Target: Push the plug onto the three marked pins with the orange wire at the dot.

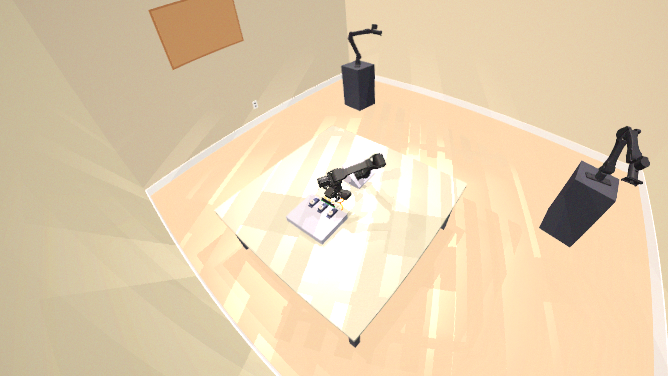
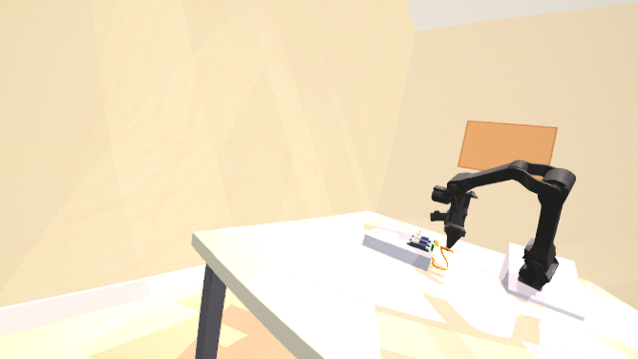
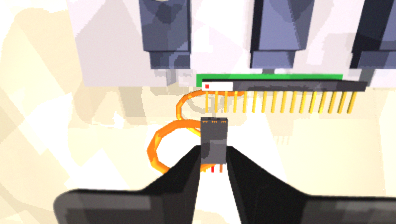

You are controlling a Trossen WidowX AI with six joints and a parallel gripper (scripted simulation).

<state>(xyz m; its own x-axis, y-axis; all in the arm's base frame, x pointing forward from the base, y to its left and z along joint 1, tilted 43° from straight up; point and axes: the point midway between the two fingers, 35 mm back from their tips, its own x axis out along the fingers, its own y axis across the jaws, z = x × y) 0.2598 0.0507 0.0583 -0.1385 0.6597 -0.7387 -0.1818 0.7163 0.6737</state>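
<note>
Now: the white band 50 mm ahead of my gripper tip and 10 mm to the left of it. From my gripper tip the other things lie so: green strip: 60 mm ahead, 30 mm to the right, 20 mm below; then printed holder: 210 mm ahead, 50 mm below; then red dot: 50 mm ahead, 10 mm to the left.
</note>
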